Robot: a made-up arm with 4 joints. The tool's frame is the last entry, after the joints.
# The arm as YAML. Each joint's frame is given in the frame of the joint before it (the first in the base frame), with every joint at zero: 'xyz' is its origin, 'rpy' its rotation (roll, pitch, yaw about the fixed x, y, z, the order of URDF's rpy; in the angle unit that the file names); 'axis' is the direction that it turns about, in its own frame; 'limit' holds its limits. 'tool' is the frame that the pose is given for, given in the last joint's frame.
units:
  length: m
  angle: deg
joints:
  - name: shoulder
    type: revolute
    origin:
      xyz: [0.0, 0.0, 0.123]
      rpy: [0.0, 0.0, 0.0]
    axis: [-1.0, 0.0, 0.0]
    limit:
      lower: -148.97
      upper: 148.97
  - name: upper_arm
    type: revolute
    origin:
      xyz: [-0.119, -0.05, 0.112]
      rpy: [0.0, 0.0, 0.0]
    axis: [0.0, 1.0, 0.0]
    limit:
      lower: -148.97
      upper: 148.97
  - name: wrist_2
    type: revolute
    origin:
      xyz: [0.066, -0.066, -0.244]
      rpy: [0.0, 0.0, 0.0]
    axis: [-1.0, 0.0, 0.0]
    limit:
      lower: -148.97
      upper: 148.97
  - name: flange
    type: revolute
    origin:
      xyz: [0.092, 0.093, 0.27]
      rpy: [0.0, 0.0, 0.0]
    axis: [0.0, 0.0, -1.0]
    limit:
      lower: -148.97
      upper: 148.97
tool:
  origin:
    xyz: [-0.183, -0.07, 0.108]
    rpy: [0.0, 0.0, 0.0]
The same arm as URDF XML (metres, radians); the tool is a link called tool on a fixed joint. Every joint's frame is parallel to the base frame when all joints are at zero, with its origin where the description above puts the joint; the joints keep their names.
<robot name="arm">
  <link name="base"/>
  <link name="link1"/>
  <link name="link2"/>
  <link name="link3"/>
  <link name="link4"/>
  <link name="tool"/>
  <joint name="shoulder" type="revolute">
    <parent link="base"/>
    <child link="link1"/>
    <origin xyz="0 0 0.123"/>
    <axis xyz="-1 0 0"/>
    <limit lower="-2.6" upper="2.6"/>
  </joint>
  <joint name="upper_arm" type="revolute">
    <parent link="link1"/>
    <child link="link2"/>
    <origin xyz="-0.119 -0.05 0.112"/>
    <axis xyz="0 1 0"/>
    <limit lower="-2.6" upper="2.6"/>
  </joint>
  <joint name="wrist_2" type="revolute">
    <parent link="link2"/>
    <child link="link3"/>
    <origin xyz="0.066 -0.066 -0.244"/>
    <axis xyz="-1 0 0"/>
    <limit lower="-2.6" upper="2.6"/>
  </joint>
  <joint name="flange" type="revolute">
    <parent link="link3"/>
    <child link="link4"/>
    <origin xyz="0.092 0.093 0.27"/>
    <axis xyz="0 0 -1"/>
    <limit lower="-2.6" upper="2.6"/>
  </joint>
  <joint name="tool_fixed" type="fixed">
    <parent link="link4"/>
    <child link="tool"/>
    <origin xyz="-0.183 -0.07 0.108"/>
  </joint>
</robot>

